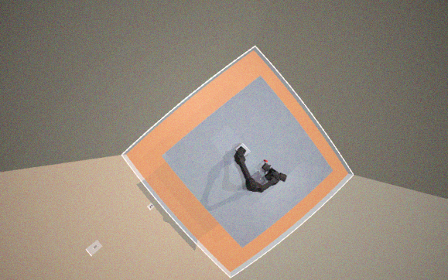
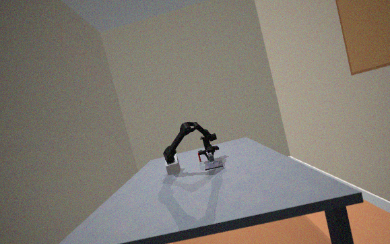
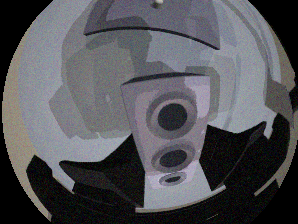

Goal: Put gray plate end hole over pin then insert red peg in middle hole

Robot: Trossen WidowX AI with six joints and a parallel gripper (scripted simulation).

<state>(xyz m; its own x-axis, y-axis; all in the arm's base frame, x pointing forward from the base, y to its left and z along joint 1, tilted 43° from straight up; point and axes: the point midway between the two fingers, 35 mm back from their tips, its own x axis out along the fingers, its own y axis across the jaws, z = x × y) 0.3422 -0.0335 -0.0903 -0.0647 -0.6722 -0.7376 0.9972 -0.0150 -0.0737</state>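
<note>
Now: the square base 1 cm behind my gripper tip and 14 cm to the right of it. From my gripper tip the other things lie so: red peg 9 cm behind, 4 cm to the left, 3 cm above; gray plate 3 cm above.
</note>
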